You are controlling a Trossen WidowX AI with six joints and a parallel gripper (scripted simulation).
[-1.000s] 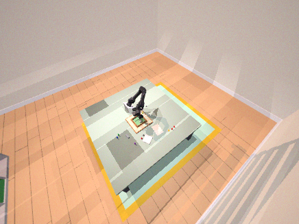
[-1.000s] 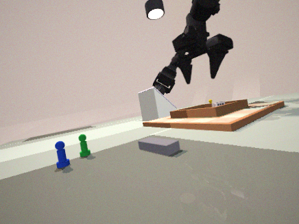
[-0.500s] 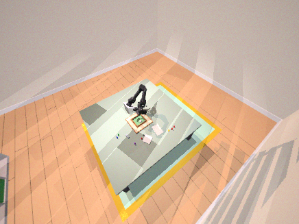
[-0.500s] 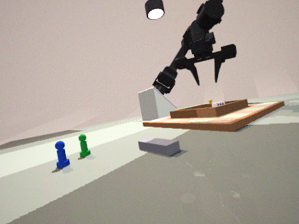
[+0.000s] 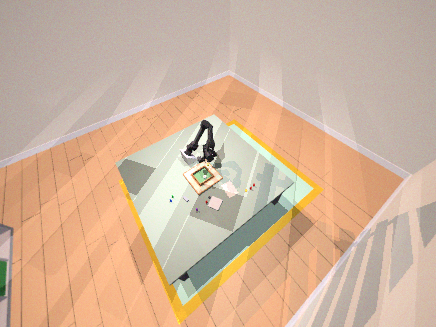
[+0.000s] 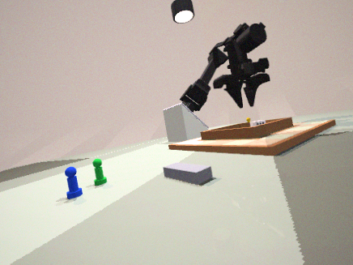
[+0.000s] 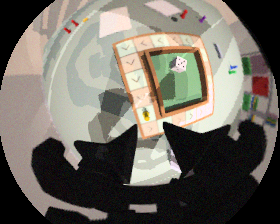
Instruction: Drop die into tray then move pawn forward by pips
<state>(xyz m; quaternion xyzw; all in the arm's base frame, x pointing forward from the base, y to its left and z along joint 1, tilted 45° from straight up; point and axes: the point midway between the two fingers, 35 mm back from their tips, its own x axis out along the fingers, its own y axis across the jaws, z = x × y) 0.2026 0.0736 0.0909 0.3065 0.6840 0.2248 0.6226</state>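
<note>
Right now the yellow pawn is 50 mm below my gripper tip. Round my gripper tip: grey flat block 180 mm ahead, 360 mm to the right, 70 mm below; white die 100 mm ahead, 100 mm to the right, 50 mm below; green tray floor 70 mm ahead, 110 mm to the right, 70 mm below.
</note>
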